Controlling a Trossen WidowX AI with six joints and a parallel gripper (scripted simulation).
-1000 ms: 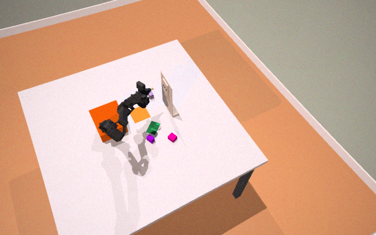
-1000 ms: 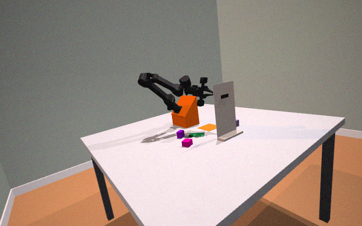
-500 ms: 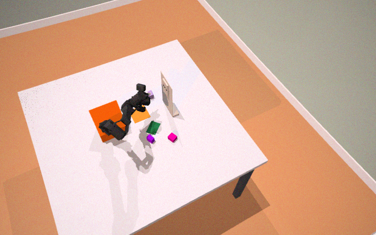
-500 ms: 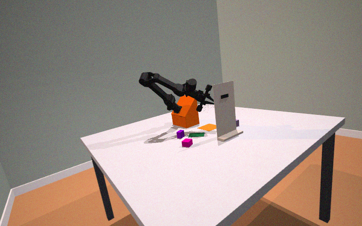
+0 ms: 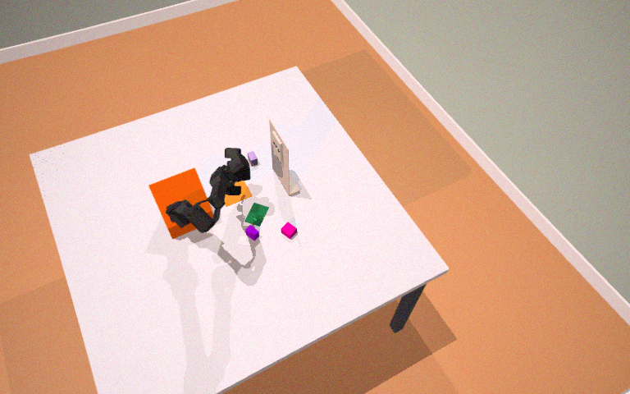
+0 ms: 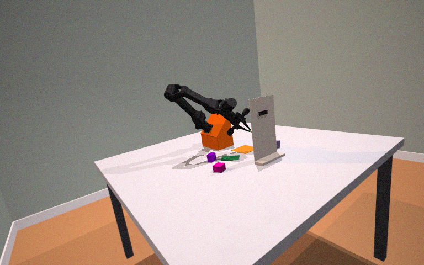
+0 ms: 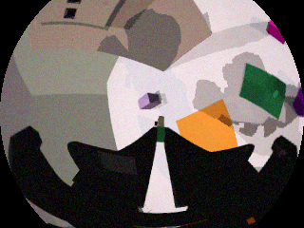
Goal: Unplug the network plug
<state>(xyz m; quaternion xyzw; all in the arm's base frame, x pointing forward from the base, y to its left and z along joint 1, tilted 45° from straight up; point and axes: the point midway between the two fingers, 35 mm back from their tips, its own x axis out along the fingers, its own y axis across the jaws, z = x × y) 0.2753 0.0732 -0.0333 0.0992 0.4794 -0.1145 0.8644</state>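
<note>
The orange square lies 4 cm behind my gripper tip, 1 cm to the right of it and 12 cm below it. Round my gripper tip: network plug (right at my gripper tip); then beige panel (16 cm ahead, 5 cm to the right, 3 cm above).
</note>
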